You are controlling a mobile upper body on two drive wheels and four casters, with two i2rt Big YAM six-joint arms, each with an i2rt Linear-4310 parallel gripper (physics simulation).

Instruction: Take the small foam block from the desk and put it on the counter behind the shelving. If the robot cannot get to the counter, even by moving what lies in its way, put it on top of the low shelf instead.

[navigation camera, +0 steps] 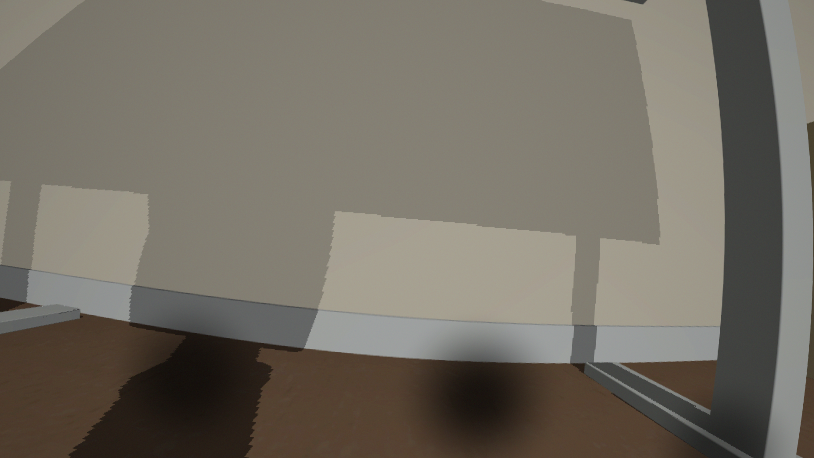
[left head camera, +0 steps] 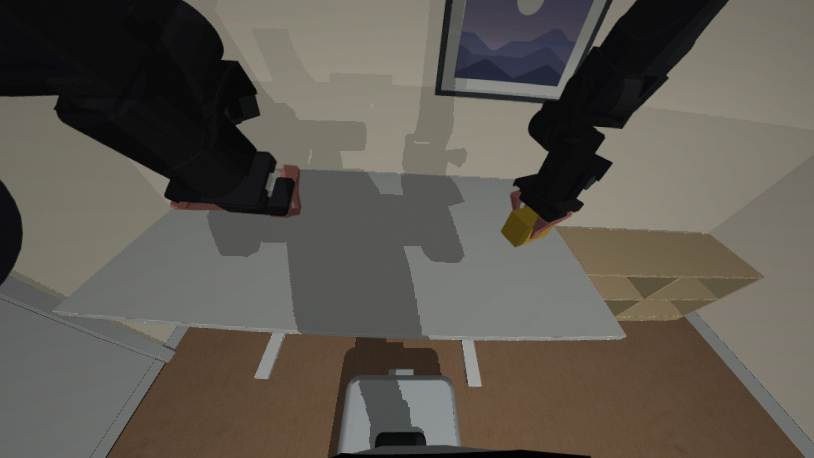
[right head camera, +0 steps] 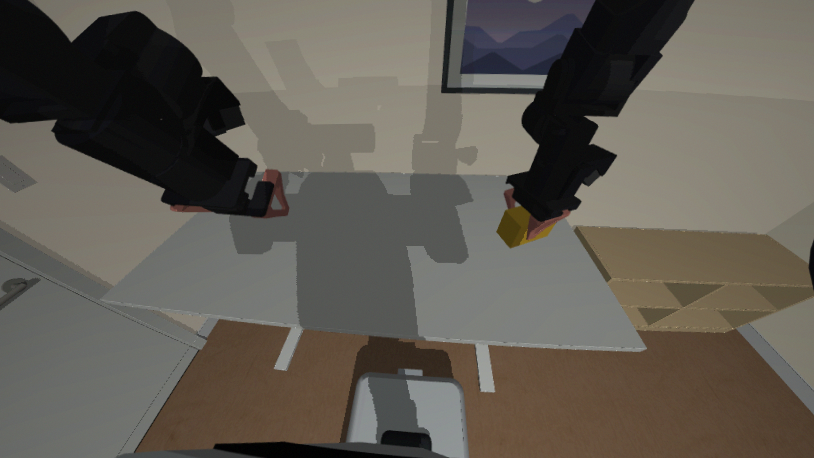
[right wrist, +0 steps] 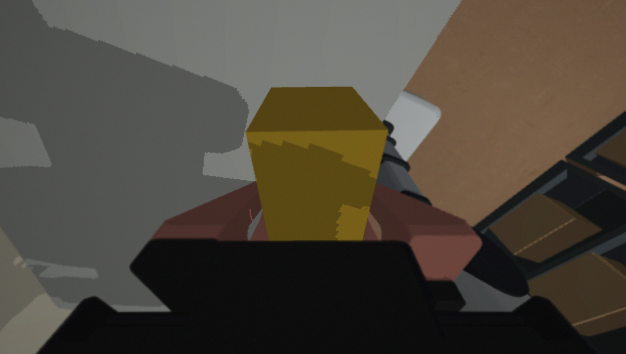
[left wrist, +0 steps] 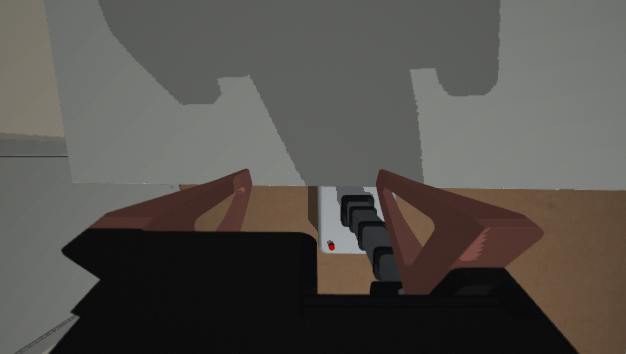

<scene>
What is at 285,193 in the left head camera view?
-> The left gripper.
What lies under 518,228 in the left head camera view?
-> A yellow foam block.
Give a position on a low tan shelf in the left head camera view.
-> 641,275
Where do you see a yellow foam block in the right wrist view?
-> At 316,151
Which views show the right gripper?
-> The left head camera view, the right head camera view and the right wrist view only.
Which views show the yellow foam block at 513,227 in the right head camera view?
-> The left head camera view, the right head camera view and the right wrist view only.
</scene>
